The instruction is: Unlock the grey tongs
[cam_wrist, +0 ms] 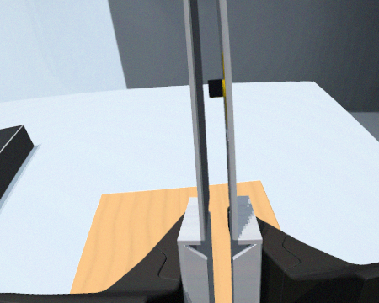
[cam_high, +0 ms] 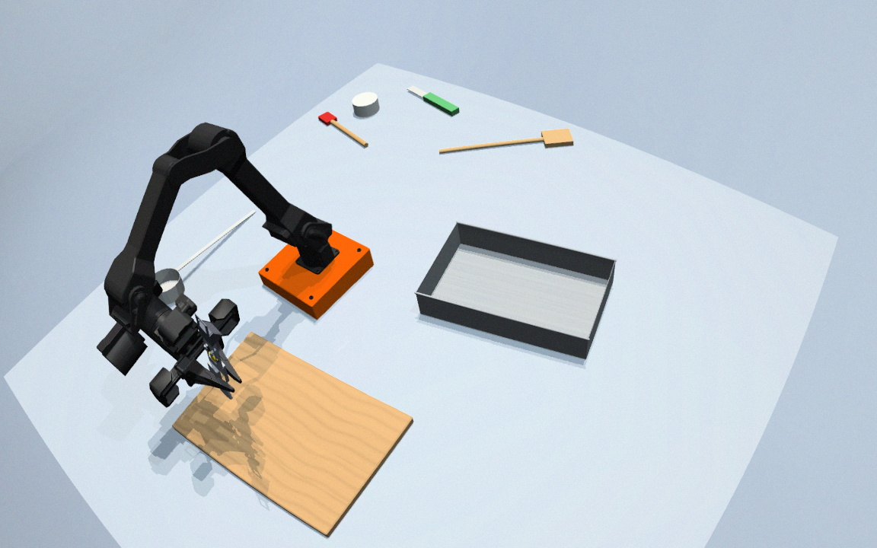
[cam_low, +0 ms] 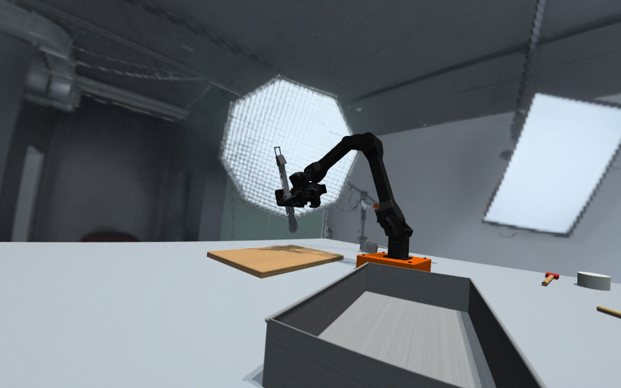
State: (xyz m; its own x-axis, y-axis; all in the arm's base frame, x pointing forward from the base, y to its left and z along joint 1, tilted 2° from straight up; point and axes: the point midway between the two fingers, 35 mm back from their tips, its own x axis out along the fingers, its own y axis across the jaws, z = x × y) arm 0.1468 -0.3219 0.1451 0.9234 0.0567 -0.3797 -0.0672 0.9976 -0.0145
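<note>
The wooden board is 3 cm to the left of my gripper tip and 16 cm below it. From my gripper tip the other things lie so: white disc (46 cm behind, 79 cm to the left, 15 cm below); dark roasting tin (18 cm ahead, 46 cm to the left, 14 cm below).
</note>
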